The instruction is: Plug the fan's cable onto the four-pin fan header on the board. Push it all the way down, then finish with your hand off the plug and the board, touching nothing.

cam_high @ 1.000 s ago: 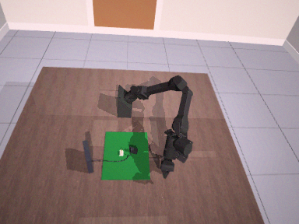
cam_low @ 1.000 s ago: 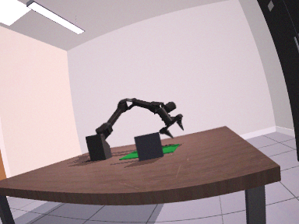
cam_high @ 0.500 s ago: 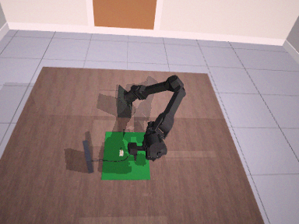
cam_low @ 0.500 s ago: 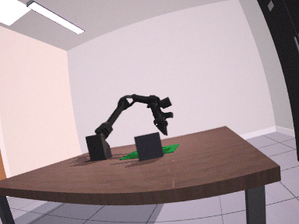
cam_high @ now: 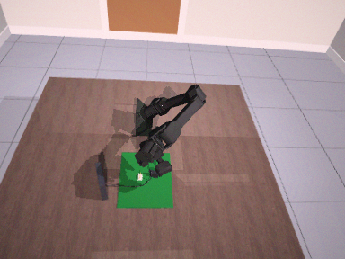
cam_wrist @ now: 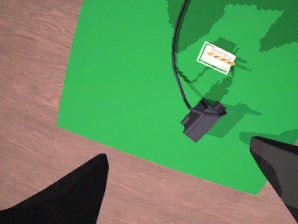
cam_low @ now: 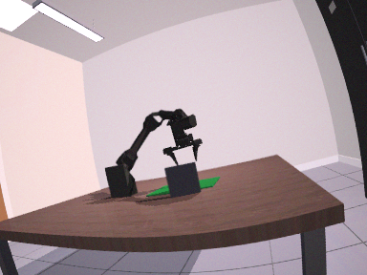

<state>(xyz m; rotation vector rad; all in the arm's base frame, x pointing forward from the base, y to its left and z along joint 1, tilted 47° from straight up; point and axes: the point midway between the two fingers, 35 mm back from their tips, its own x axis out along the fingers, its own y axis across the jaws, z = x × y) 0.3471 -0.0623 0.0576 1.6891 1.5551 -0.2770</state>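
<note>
My gripper tip is 80 mm above the dark fan plug and 30 mm past it. Also, from my gripper tip: green board 120 mm below, 40 mm to the right, 30 mm behind; white four-pin fan header 100 mm below, 60 mm to the right, 30 mm behind; dark fan 220 mm to the right, 50 mm below, 10 mm ahead.
</note>
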